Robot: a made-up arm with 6 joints. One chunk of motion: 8 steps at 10 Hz.
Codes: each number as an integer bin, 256 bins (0 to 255) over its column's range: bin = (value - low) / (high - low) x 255, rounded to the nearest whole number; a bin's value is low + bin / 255 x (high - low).
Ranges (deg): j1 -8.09..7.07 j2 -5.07..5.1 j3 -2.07..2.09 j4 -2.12..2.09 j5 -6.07..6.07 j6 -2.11..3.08
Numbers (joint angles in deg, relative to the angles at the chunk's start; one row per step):
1: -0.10 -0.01 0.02 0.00 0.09 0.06
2: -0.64 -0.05 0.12 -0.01 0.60 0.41
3: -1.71 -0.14 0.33 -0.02 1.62 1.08
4: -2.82 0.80 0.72 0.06 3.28 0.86
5: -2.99 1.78 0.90 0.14 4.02 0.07
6: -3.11 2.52 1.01 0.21 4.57 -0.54
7: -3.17 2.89 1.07 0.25 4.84 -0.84
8: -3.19 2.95 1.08 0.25 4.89 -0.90
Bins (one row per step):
1: 134 127 128 128 129 107
2: 125 126 134 128 140 124
3: 107 124 147 127 162 157
4: 89 147 171 132 196 146
5: 86 172 182 137 212 107
6: 84 190 189 141 223 77
7: 83 200 192 144 229 62
8: 82 201 193 144 230 59

